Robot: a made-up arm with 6 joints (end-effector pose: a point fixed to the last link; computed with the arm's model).
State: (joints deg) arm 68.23 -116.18 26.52 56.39 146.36 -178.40
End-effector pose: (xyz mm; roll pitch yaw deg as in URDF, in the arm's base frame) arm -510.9 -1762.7 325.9 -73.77 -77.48 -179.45
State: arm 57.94 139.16 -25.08 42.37 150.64 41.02
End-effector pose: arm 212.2 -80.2 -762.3 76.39 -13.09 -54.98
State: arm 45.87 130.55 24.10 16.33 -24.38 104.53
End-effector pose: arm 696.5 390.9 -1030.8 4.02 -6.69 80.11
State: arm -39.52 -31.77 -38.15 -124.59 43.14 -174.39
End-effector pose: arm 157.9 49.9 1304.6 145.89 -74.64 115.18
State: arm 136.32 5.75 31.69 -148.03 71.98 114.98
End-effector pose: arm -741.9 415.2 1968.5 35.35 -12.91 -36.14
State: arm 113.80 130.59 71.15 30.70 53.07 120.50
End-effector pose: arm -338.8 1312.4 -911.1 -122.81 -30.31 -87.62
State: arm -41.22 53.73 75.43 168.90 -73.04 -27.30
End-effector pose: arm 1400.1 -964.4 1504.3 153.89 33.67 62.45
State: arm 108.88 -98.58 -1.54 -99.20 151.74 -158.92
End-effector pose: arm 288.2 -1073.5 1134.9 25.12 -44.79 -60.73
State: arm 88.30 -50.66 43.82 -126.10 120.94 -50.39
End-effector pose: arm -197.2 -855.6 2060.5 -112.06 -49.59 160.15
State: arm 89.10 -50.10 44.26 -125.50 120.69 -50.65
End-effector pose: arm -183.7 -847.1 2069.4 -112.37 -49.64 160.45
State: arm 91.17 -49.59 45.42 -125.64 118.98 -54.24
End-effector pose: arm -154.0 -855.9 2077.6 -118.39 -51.41 165.57
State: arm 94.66 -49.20 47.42 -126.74 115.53 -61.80
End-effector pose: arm -103.6 -885.1 2083.3 -132.75 -54.55 178.31
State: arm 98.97 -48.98 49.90 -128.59 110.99 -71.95
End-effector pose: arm -36.7 -925.9 2084.4 -154.91 -56.56 -160.90
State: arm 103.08 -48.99 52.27 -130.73 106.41 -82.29
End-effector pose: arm 33.5 -967.0 2079.4 -178.25 -54.99 -138.09
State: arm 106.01 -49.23 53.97 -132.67 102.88 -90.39
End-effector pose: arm 88.8 -1000.7 2069.9 165.53 -51.14 -121.72
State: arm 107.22 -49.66 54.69 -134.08 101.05 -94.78
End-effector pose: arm 115.0 -1024.9 2058.9 157.94 -48.20 -113.85
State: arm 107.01 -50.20 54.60 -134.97 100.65 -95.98
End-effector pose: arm 114.7 -1041.7 2048.3 156.04 -47.22 -111.87
